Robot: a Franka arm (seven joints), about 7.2 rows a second.
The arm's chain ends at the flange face. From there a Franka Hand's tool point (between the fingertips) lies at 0.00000 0.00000 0.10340 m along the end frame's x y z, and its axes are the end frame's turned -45 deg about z.
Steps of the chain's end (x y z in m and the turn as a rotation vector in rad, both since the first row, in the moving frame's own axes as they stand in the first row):
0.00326 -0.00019 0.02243 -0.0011 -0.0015 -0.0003
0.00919 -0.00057 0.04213 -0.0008 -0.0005 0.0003
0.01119 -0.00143 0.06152 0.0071 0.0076 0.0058
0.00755 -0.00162 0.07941 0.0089 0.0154 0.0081
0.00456 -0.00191 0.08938 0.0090 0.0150 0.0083
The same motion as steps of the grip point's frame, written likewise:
0.00225 0.00214 0.02243 0.0003 -0.0018 -0.0003
0.00681 0.00612 0.04213 -0.0002 -0.0009 0.0003
0.01000 0.00694 0.06151 -0.0004 0.0104 0.0058
0.00826 0.00468 0.07939 -0.0046 0.0172 0.0081
0.00633 0.00232 0.08936 -0.0042 0.0170 0.0083

